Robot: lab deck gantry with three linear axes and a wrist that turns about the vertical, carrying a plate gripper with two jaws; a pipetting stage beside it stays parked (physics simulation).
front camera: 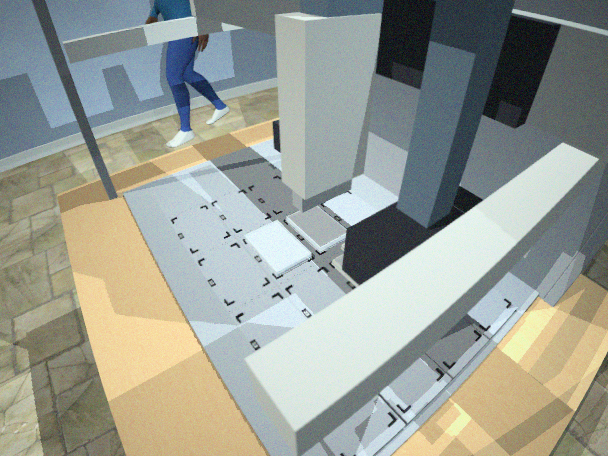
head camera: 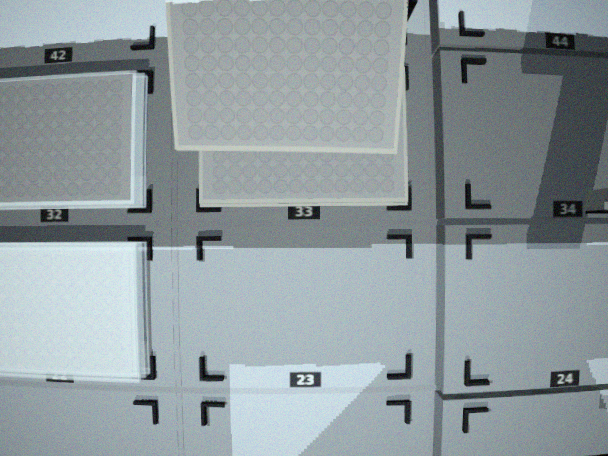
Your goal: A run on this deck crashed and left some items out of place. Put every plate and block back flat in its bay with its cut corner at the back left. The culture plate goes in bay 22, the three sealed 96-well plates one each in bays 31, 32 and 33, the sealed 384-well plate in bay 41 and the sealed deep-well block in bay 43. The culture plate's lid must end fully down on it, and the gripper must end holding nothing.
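Frame: origin at the robot's base, x ahead, y left, z up, level; millimetres.
Seen in the pictures: robot's base, origin of its link: (front camera: 172, 220).
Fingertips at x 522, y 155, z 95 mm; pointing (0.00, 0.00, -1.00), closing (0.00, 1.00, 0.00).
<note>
Offsets run from my fingertips to a thing's middle.
The culture plate @(dy -5, dx -294, dz -82 mm) (front camera: 277, 245) (head camera: 70, 305) lies in bay 22, its lid looking flat on top. One sealed 96-well plate @(dy +102, dx -294, dz -88 mm) (front camera: 318, 227) (head camera: 62, 140) lies in bay 32. A second sealed 96-well plate @(dy +101, dx -130, dz -88 mm) (head camera: 302, 172) lies in bay 33, largely covered by a third sealed 96-well plate @(dy +129, dx -139, dz -60 mm) (head camera: 287, 75). That upper plate sits further back and a little left, its back edge looking raised. The gripper's dark body (front camera: 385, 245) is low near bay 33 in the front view; its jaws are hidden. The sealed 384-well plate and deep-well block cannot be made out.
The parked pipetting stage (front camera: 327, 110) stands behind the plates and hides part of the back left deck. The pale gantry beam (front camera: 425, 295) crosses the front view and covers the deck's right part. A person (front camera: 185, 75) stands behind the table.
</note>
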